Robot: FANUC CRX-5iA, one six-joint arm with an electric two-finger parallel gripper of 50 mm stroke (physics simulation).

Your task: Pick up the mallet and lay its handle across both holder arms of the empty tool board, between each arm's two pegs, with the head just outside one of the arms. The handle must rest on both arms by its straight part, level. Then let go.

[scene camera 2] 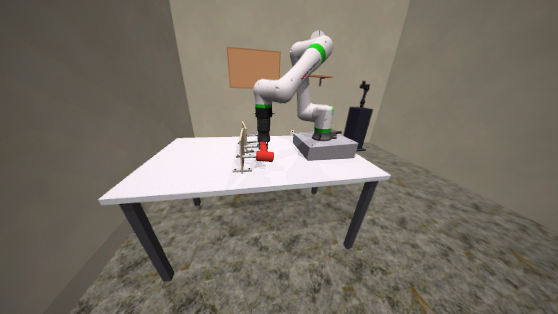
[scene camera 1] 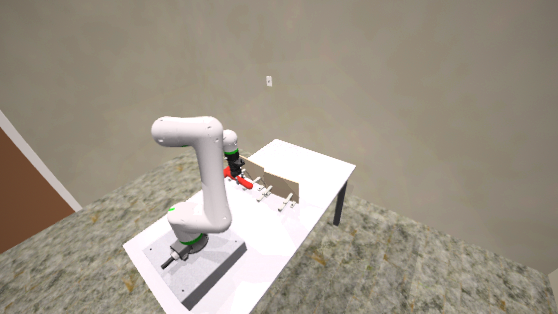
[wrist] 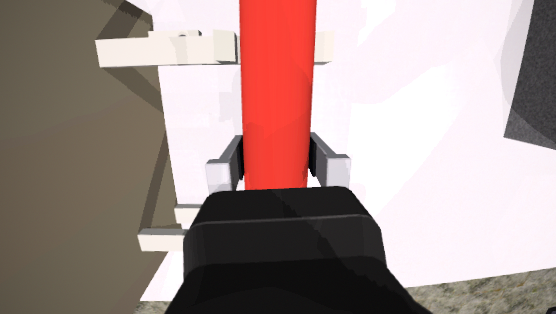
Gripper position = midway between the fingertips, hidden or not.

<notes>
In view: the gripper (wrist: 275,147), a red mallet (wrist: 277,52) and a tool board (scene camera 1: 288,189).
</notes>
